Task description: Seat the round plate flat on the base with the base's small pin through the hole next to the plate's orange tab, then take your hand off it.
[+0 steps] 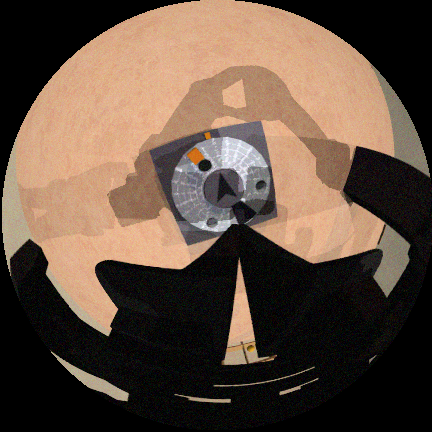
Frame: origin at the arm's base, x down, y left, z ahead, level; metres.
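Seen in the pictures: gripper, between the fingertips: (237,230).
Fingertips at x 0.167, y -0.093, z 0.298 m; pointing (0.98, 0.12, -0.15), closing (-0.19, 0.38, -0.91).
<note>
A point is followed by its place in that frame.
The round plate (187,197) @[x 0.240, y -0.105, z 0.328 m] is silver-grey with a pale line pattern. It lies on the dark square base (252,131) @[x 0.250, y -0.140, z 0.235 m], looking about flat. Its orange tab (195,156) @[x 0.221, y -0.140, z 0.302 m] is at the upper left, with a dark hole (204,165) @[x 0.250, y -0.125, z 0.298 m] right beside it. Two more small holes show at the right and lower left, and a large central opening shows a dark arrow-like shape. A small orange mark (207,135) @[x 0.249, y -0.153, z 0.282 m] is on the base's top edge, a little right of the tab. I cannot make out the pin. My gripper (237,230) @[x 0.167, y -0.093, z 0.298 m] is shut and empty, its tips over the plate's lower edge.
The base rests on a light wood-coloured table top (125,65) @[x 0.274, y -0.321, z 0.331 m]. Shadows of the arm fall across the table and partly over the base and plate. Grey floor shows beyond the table's edge at the right.
</note>
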